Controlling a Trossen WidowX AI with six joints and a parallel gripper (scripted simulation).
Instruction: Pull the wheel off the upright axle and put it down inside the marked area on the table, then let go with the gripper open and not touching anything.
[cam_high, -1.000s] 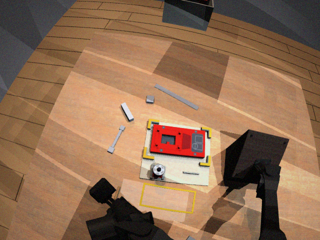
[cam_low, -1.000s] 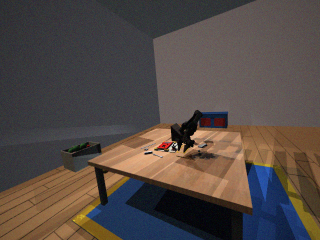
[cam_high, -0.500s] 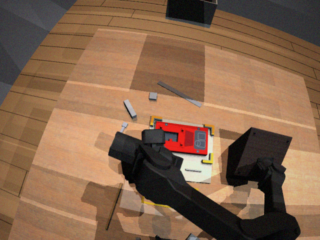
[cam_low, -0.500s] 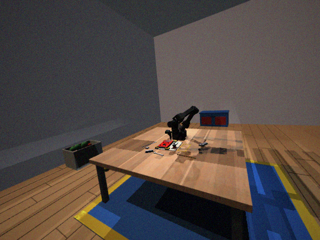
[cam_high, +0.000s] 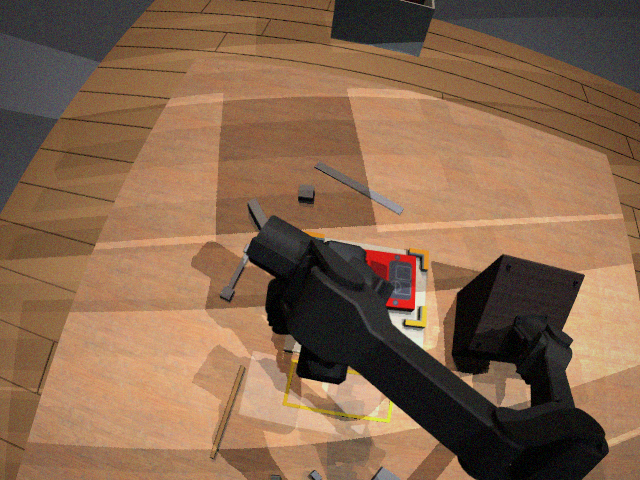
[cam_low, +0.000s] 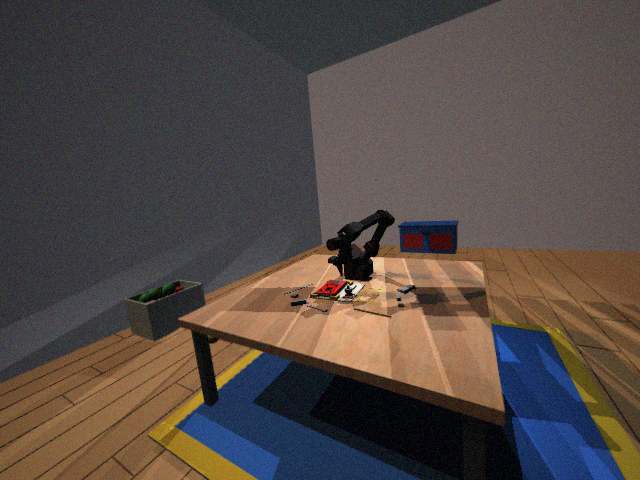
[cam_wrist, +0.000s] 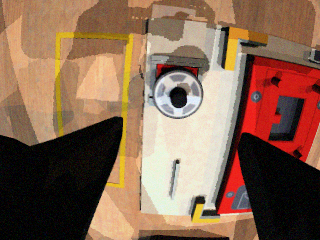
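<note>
My gripper tip is 70 mm above the dark grey wheel. The rest, counted from my gripper tip: thin wooden stick 150 mm to the left, 150 mm ahead, 110 mm below; upright axle 80 mm below; long strip 330 mm to the right, 110 mm below, 60 mm behind.
</note>
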